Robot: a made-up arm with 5 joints.
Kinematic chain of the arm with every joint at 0, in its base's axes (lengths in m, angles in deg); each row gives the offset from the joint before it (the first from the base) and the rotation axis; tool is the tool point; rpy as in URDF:
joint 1: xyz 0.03 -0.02 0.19 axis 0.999 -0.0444 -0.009
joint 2: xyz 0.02 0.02 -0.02 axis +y
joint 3: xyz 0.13 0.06 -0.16 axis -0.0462 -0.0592 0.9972
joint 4: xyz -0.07 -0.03 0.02 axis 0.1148 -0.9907 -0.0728
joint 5: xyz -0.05 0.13 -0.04 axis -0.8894 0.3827 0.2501
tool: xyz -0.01 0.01 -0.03 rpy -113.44 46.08 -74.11
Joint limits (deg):
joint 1: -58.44..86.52
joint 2: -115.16..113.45
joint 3: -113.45..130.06
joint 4: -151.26..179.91
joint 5: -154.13..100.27
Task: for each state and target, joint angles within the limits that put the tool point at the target. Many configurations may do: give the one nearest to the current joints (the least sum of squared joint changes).
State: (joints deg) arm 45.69 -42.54 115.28 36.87 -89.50
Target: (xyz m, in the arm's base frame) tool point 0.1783 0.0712 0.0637
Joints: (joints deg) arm 41.96 -36.61 101.61 49.68 -101.53
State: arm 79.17 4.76 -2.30 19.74 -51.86
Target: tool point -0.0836 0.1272 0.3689
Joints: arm 86.52 44.61 7.00 -23.35 -68.77
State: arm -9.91 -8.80 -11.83 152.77 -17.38
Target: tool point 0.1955 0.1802 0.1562
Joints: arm 1.22 -20.18 -10.71 160.35 -13.03
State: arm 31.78 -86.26 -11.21 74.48 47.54
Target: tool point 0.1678 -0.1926 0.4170
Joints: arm 77.38 -109.18 -40.84 71.56 35.63
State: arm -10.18 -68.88 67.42 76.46 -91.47
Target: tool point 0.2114 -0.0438 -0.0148
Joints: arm -58.44 -58.03 35.82 49.08 -54.50
